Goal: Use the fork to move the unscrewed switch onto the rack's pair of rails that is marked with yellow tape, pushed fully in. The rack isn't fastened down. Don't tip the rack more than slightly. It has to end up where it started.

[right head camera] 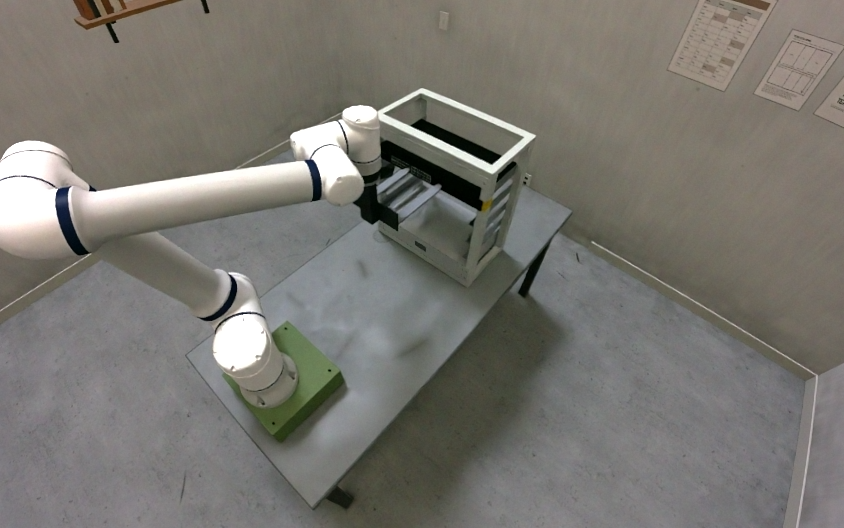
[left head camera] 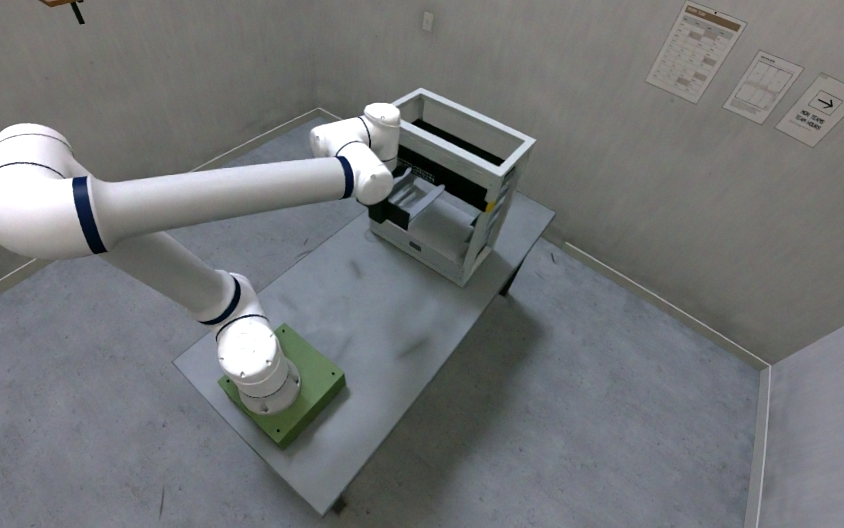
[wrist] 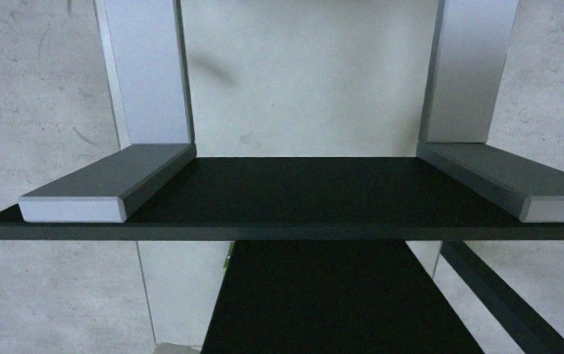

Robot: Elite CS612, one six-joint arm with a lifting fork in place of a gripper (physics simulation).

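The rack (left head camera: 449,149) (right head camera: 446,147) stands upright on the table. Black equipment with a pale label spans its upper front (left head camera: 466,191) (right head camera: 463,191); I cannot tell whether this is one unit or more, or which is the unscrewed switch. The yellow tape (left head camera: 490,206) (right head camera: 486,204) is on the right front post, near the lower right corner of the black front. My fork (left head camera: 425,178) (right head camera: 423,178) (wrist: 307,75) is at the rack's front left, tine tips close to the black front's lower edge. Its tines look bare. The tine tips are out of the wrist view.
The table (left head camera: 373,311) (right head camera: 379,305) carries the green base block (left head camera: 311,379) (right head camera: 311,373) of the arm at its near end. The rack's lower front beam (left head camera: 435,258) (right head camera: 438,255) is below the fork. Slatted rails (right head camera: 497,214) show at the rack's right side. Walls stand behind.
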